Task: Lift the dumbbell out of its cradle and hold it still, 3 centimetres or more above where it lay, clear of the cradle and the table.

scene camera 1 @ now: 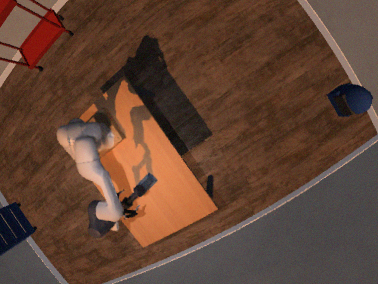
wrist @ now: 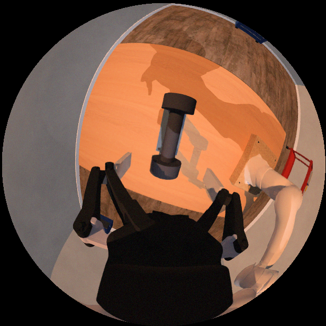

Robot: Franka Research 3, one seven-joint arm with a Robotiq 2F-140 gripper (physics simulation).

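The dark dumbbell (scene camera 1: 138,192) (wrist: 171,135) lies in its cradle (wrist: 164,134) on the orange wooden table (scene camera 1: 172,200) (wrist: 107,107). In the wrist view the cradle shows as thin blue-grey strips along both sides of the handle, between the two round heads; the rest is hidden under the dumbbell. My gripper (scene camera 1: 129,203) (wrist: 168,166) is wide open and empty. In the wrist view its fingers stand left and right of the dumbbell's nearer head, and the handle runs away from me between their lines. How high the fingertips are above the table I cannot tell.
The robot's base stands on a wooden board (wrist: 254,145) at one end of the table. A red cart (scene camera 1: 42,40) (wrist: 290,165), a dark blue rack (scene camera 1: 12,227) (wrist: 250,32) and a blue chair-like object (scene camera 1: 356,99) stand on the floor around it.
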